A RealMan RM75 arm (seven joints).
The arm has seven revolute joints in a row. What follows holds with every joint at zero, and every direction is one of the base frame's.
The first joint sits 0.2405 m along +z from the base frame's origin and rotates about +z.
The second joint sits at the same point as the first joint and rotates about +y.
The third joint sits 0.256 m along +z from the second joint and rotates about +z.
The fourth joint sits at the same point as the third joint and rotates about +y.
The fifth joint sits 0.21 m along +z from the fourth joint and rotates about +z.
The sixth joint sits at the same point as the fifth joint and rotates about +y.
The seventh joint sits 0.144 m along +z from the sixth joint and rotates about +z.
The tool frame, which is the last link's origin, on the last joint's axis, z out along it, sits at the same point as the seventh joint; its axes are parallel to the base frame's.
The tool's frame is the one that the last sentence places.
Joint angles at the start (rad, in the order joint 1, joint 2, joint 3, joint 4, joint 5, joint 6, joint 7):
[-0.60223, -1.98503, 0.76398, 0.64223, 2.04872, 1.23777, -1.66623]
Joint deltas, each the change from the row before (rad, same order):
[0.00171, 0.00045, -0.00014, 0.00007, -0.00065, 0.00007, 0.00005]
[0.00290, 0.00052, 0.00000, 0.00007, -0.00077, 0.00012, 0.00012]
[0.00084, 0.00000, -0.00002, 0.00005, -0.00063, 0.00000, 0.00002]
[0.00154, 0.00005, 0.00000, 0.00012, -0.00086, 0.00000, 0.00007]
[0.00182, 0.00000, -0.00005, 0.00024, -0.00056, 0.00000, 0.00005]
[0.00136, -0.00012, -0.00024, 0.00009, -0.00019, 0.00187, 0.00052]
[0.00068, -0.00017, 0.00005, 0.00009, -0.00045, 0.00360, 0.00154]
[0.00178, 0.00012, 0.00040, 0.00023, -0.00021, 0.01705, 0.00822]
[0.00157, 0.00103, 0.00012, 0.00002, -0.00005, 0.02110, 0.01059]
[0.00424, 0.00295, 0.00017, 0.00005, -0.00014, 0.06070, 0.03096]
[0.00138, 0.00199, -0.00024, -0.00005, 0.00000, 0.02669, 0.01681]
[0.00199, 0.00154, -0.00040, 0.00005, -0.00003, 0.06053, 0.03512]
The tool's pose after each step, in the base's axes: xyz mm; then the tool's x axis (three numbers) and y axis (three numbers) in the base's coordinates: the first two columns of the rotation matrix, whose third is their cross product. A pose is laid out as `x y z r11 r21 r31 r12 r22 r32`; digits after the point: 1 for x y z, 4 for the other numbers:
-284.4 387.7 31.9 0.7431 0.5155 0.4267 0.6587 -0.6759 -0.3305
-285.5 387.0 32.2 0.7416 0.5172 0.4272 0.6606 -0.6740 -0.3308
-285.7 386.8 32.2 0.7410 0.5176 0.4278 0.6613 -0.6733 -0.3307
-286.2 386.4 32.3 0.7400 0.5184 0.4285 0.6624 -0.6723 -0.3307
-286.9 386.0 32.4 0.7391 0.5193 0.4290 0.6636 -0.6710 -0.3307
-287.2 385.4 32.3 0.7386 0.5200 0.4291 0.6640 -0.6713 -0.3294
-287.0 384.9 32.1 0.7391 0.5195 0.4287 0.6630 -0.6735 -0.3268
-286.2 382.6 31.3 0.7441 0.5158 0.4247 0.6557 -0.6857 -0.3161
-285.2 380.1 30.7 0.7508 0.5102 0.4196 0.6457 -0.7006 -0.3036
-282.2 372.7 29.3 0.7698 0.4920 0.4066 0.6151 -0.7420 -0.2667
-280.8 369.6 29.1 0.7800 0.4805 0.4008 0.5981 -0.7608 -0.2519
-276.8 362.4 27.8 0.7999 0.4545 0.3919 0.5596 -0.8007 -0.2137

